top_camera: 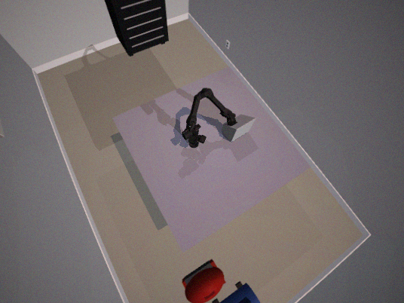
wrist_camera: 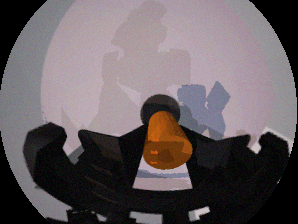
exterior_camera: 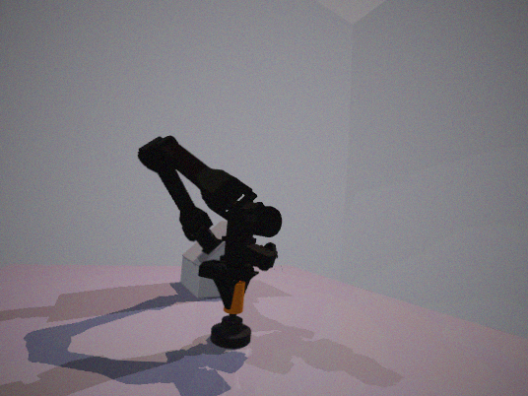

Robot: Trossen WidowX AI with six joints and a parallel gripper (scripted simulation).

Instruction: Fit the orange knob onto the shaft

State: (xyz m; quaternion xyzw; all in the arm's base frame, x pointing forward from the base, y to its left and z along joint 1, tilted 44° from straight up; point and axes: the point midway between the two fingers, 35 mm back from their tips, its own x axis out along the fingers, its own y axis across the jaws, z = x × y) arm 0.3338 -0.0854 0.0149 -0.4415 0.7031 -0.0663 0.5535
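The orange knob lies 20 mm above my gripper tip. From my gripper tip the other things lie so: dark round pedestal (40 mm below).
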